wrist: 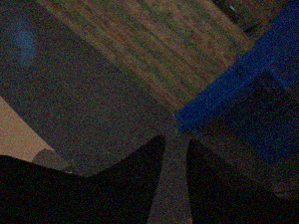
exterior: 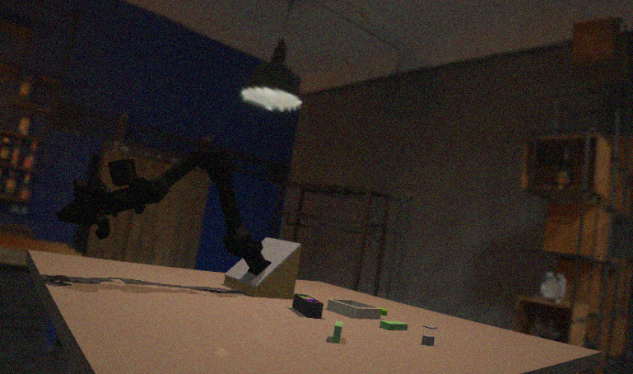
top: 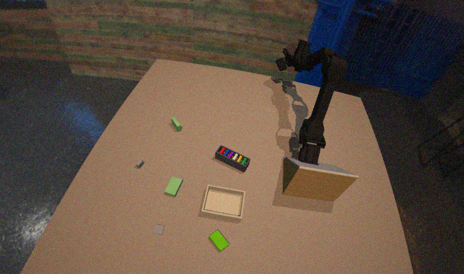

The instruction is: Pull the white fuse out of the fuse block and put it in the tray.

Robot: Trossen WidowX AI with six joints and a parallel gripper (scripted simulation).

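The white fuse lies 170 mm ahead of my gripper tip, 650 mm to the left of it and 130 mm below it. From my gripper tip the other things lie so: shallow tray 170 mm ahead, 830 mm to the left, 150 mm below.
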